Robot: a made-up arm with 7 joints.
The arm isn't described. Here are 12 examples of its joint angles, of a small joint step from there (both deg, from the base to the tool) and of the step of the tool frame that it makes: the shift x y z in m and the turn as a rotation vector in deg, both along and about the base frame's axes.
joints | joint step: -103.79 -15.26 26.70 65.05 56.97 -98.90 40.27 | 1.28 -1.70 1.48 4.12 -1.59 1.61 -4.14
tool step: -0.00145 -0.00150 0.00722 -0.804 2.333 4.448
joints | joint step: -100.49 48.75 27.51 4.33 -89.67 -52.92 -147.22 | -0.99 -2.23 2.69 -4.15 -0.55 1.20 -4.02
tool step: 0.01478 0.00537 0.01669 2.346 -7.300 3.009
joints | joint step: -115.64 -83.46 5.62 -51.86 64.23 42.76 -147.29 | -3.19 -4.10 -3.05 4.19 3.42 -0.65 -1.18
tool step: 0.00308 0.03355 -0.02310 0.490 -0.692 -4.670
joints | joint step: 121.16 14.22 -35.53 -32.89 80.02 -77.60 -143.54 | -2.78 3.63 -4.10 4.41 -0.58 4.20 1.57
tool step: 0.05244 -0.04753 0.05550 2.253 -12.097 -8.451
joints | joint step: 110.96 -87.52 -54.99 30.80 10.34 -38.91 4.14 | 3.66 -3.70 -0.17 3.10 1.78 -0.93 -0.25
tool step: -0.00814 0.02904 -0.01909 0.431 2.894 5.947
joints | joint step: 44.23 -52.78 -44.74 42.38 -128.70 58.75 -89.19 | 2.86 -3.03 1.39 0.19 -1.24 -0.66 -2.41
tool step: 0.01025 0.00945 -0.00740 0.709 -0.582 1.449
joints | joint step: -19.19 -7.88 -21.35 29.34 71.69 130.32 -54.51 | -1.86 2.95 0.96 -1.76 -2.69 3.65 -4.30
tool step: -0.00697 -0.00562 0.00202 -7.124 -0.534 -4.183
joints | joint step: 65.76 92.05 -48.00 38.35 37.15 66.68 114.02 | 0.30 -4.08 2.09 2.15 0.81 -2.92 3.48
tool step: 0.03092 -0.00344 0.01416 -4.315 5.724 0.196
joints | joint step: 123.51 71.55 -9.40 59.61 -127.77 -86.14 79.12 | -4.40 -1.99 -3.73 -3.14 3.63 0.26 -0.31
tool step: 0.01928 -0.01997 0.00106 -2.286 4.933 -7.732
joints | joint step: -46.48 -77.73 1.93 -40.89 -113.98 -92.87 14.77 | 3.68 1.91 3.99 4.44 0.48 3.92 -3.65
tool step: 0.00481 -0.00744 0.03307 -8.957 -3.058 2.146
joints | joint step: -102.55 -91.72 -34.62 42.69 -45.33 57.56 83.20 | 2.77 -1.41 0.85 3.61 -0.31 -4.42 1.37
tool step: 0.01134 -0.02510 0.01788 -1.538 5.878 3.904
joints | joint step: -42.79 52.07 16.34 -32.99 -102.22 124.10 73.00 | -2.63 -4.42 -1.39 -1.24 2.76 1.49 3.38
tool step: -0.04033 -0.03008 -0.01249 5.227 -5.608 2.356
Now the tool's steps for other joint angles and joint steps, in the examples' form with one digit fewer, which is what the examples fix.
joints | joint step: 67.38 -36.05 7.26 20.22 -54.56 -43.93 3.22 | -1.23 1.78 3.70 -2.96 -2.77 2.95 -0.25
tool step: -0.0095 -0.0093 0.0214 0.83 3.11 1.27
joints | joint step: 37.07 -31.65 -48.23 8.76 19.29 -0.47 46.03 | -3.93 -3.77 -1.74 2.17 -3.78 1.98 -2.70
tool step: -0.0506 -0.0025 -0.0115 1.14 5.88 -7.49
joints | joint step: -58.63 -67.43 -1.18 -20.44 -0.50 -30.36 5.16 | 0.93 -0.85 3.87 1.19 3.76 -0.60 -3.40
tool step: 0.0171 -0.0261 -0.0142 -5.69 -7.33 1.15
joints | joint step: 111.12 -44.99 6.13 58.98 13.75 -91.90 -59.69 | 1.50 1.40 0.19 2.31 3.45 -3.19 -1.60
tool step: -0.0041 0.0277 0.0056 3.26 -1.01 5.82
